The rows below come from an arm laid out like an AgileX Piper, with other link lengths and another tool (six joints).
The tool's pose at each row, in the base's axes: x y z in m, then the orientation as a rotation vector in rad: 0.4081 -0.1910 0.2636 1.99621 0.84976 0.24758; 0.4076 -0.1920 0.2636 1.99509 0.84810 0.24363; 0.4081 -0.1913 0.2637 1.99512 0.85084 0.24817; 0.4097 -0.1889 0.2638 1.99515 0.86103 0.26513; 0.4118 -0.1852 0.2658 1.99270 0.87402 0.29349; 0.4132 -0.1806 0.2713 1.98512 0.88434 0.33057; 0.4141 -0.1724 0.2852 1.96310 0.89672 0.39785; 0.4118 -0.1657 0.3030 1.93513 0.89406 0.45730
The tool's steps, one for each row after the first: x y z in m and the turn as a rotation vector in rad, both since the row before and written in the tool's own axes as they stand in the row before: -0.0010 0.0001 0.0004 -0.00065 -0.00365 -0.00085; 0.0008 0.0001 -0.0003 -0.00012 0.00441 0.00002; 0.0027 0.0000 -0.0009 -0.00048 0.01644 0.00008; 0.0037 0.0014 -0.0025 -0.00408 0.02528 0.00181; 0.0034 0.0036 -0.0053 -0.01100 0.02946 0.00497; 0.0048 0.0092 -0.0124 -0.02839 0.04994 0.00998; 0.0020 0.0119 -0.0149 -0.03641 0.03749 0.01386
